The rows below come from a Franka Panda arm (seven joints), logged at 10 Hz.
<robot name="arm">
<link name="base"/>
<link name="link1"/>
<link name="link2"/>
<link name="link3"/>
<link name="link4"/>
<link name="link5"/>
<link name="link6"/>
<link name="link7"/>
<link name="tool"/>
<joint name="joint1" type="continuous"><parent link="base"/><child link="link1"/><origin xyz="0 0 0.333" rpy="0 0 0"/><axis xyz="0 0 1"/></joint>
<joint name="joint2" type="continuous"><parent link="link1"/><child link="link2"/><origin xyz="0 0 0" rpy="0 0 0"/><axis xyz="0 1 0"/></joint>
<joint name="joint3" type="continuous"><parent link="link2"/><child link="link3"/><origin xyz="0 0 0.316" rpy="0 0 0"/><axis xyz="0 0 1"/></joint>
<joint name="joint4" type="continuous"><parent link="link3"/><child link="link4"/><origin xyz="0.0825 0 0" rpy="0 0 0"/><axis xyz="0 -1 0"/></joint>
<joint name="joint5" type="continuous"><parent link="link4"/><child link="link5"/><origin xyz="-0.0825 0 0.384" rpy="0 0 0"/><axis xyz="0 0 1"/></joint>
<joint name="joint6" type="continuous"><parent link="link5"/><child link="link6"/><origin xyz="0 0 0" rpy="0 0 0"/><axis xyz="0 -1 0"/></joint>
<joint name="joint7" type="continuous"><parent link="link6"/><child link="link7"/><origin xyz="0.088 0 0" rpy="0 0 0"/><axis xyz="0 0 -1"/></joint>
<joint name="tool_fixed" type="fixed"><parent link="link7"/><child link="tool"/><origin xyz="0 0 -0.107" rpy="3.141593 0 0"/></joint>
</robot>
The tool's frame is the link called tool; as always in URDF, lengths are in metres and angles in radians. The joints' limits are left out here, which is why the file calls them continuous.
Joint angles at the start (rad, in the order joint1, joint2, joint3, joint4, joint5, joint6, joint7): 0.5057, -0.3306, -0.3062, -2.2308, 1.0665, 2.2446, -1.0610
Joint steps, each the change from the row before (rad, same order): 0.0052, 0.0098, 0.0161, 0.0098, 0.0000, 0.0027, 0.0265; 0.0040, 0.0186, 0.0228, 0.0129, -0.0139, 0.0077, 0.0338; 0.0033, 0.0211, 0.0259, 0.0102, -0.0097, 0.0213, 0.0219; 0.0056, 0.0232, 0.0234, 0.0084, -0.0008, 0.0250, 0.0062; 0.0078, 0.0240, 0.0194, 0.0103, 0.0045, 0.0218, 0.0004; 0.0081, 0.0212, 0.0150, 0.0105, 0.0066, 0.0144, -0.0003; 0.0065, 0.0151, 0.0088, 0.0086, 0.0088, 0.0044, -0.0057; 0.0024, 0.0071, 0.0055, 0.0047, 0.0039, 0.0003, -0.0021; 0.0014, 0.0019, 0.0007, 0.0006, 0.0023, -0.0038, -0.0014; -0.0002, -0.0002, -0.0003, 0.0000, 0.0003, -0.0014, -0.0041; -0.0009, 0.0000, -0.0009, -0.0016, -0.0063, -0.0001, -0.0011; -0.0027, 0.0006, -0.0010, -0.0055, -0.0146, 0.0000, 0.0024
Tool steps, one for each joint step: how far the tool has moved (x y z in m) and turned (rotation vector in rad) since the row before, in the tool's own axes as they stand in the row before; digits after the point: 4 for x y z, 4 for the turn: 0.0036, -0.0063, 0.0088, 0.0067, -0.0108, 0.0119; 0.0032, -0.0059, 0.0130, -0.0023, -0.0254, 0.0094; 0.0024, -0.0048, 0.0144, -0.0107, -0.0199, 0.0014; 0.0014, -0.0039, 0.0152, -0.0089, -0.0143, -0.0060; 0.0017, -0.0038, 0.0148, -0.0041, -0.0106, -0.0076; 0.0016, -0.0039, 0.0129, 0.0015, -0.0087, -0.0056; 0.0012, -0.0030, 0.0091, 0.0072, -0.0055, -0.0064; 0.0007, -0.0020, 0.0045, 0.0051, -0.0036, -0.0035; -0.0003, -0.0008, 0.0017, 0.0052, -0.0028, -0.0004; 0.0000, 0.0000, -0.0001, 0.0010, -0.0002, -0.0037; -0.0008, 0.0010, -0.0002, -0.0034, -0.0042, -0.0033; -0.0029, 0.0027, 0.0003, -0.0078, -0.0119, -0.0017
